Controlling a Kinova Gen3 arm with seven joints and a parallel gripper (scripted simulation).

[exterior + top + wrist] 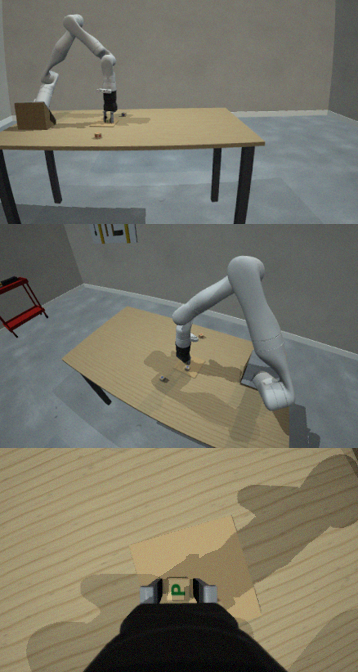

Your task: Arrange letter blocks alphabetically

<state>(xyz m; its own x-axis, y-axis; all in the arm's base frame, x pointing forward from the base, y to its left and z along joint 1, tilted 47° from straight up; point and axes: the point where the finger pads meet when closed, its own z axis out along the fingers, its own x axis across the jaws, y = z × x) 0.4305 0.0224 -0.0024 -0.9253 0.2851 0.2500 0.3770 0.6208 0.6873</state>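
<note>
My gripper is now 1 cm above the green P block. The rest, counted from my hand: blue K block (4 cm to the left, 3 cm behind, 1 cm below); tan mat (3 cm behind, 2 cm below); blue R block (16 cm to the left, 7 cm ahead, 1 cm below).
</note>
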